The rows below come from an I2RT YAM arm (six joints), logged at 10 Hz.
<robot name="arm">
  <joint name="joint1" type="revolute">
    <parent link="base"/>
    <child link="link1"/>
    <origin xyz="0 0 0.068" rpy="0 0 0"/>
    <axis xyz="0 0 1"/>
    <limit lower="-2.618" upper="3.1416"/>
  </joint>
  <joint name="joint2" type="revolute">
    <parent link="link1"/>
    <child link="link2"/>
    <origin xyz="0.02 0.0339 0.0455" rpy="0 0 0"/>
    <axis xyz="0 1 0"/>
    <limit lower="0" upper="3.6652"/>
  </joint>
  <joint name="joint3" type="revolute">
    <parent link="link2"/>
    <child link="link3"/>
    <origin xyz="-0.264 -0.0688 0" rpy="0 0 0"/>
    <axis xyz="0 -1 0"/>
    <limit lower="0" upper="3.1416"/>
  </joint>
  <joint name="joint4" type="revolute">
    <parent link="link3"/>
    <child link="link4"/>
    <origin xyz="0.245 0.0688 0.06" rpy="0 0 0"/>
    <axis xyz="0 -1 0"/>
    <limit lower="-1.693" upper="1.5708"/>
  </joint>
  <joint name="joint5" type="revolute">
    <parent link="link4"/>
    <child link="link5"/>
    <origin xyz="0.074 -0.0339 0.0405" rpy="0 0 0"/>
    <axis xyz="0 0 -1"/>
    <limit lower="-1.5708" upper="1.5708"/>
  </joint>
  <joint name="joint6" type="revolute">
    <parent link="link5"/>
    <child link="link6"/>
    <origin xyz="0.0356 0 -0.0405" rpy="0 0 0"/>
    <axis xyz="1 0 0"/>
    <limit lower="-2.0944" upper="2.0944"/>
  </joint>
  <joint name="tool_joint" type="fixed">
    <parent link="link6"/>
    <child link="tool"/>
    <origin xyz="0 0 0" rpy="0 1.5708 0"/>
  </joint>
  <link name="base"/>
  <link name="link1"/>
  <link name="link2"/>
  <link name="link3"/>
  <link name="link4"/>
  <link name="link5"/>
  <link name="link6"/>
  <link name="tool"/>
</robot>
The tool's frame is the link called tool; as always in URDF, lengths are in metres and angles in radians.
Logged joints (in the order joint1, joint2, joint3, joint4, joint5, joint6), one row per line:
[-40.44, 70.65, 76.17, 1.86, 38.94, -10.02]
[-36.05, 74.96, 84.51, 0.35, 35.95, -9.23]
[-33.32, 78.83, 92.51, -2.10, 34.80, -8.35]
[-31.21, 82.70, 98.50, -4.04, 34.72, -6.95]
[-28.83, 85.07, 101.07, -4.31, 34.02, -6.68]
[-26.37, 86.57, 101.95, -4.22, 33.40, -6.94]
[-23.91, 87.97, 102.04, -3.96, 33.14, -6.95]
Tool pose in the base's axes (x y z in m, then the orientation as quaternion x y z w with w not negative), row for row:
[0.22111, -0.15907, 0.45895, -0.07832, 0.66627, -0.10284, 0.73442]
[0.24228, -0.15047, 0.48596, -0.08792, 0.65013, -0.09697, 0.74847]
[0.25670, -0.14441, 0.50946, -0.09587, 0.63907, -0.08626, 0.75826]
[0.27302, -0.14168, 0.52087, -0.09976, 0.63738, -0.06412, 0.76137]
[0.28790, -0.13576, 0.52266, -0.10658, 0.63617, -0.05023, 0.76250]
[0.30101, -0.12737, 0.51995, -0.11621, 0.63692, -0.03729, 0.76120]
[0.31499, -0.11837, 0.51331, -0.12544, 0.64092, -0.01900, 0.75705]
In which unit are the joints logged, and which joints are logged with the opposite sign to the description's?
The joints are logged in degrees. Opposite sign: joint5.
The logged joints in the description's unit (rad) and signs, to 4 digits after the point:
[-0.7058, 1.2331, 1.3294, 0.0325, -0.6796, -0.1749]
[-0.6292, 1.3083, 1.4750, 0.0061, -0.6274, -0.1611]
[-0.5815, 1.3758, 1.6146, -0.0367, -0.6074, -0.1457]
[-0.5447, 1.4434, 1.7191, -0.0705, -0.6060, -0.1213]
[-0.5032, 1.4848, 1.7640, -0.0752, -0.5938, -0.1166]
[-0.4602, 1.5109, 1.7794, -0.0737, -0.5829, -0.1211]
[-0.4173, 1.5354, 1.7809, -0.0691, -0.5784, -0.1213]

